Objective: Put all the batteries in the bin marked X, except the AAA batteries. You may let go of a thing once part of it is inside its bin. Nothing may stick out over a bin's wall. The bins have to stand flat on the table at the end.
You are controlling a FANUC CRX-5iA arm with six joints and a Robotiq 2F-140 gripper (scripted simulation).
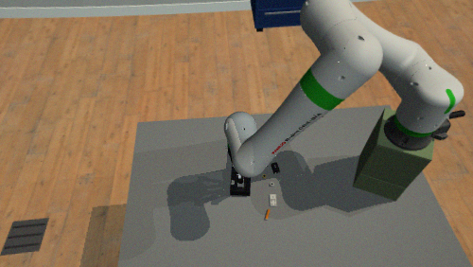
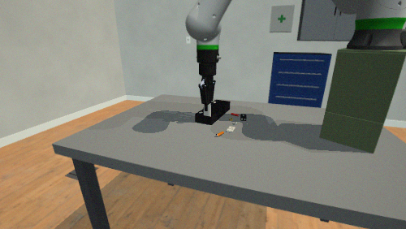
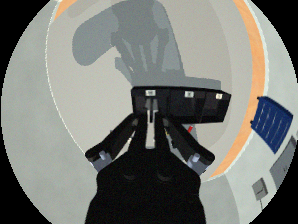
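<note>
My hand is 170 mm past the black block battery, 40 mm to the left of it and 40 mm above it. From my hand the other things lie so: tiny round thing 110 mm behind, 50 mm below, 20 mm to the right; grey cell 130 mm behind, 50 mm below, 20 mm to the left; bin strip 80 mm to the right, 30 mm below, 20 mm behind.
</note>
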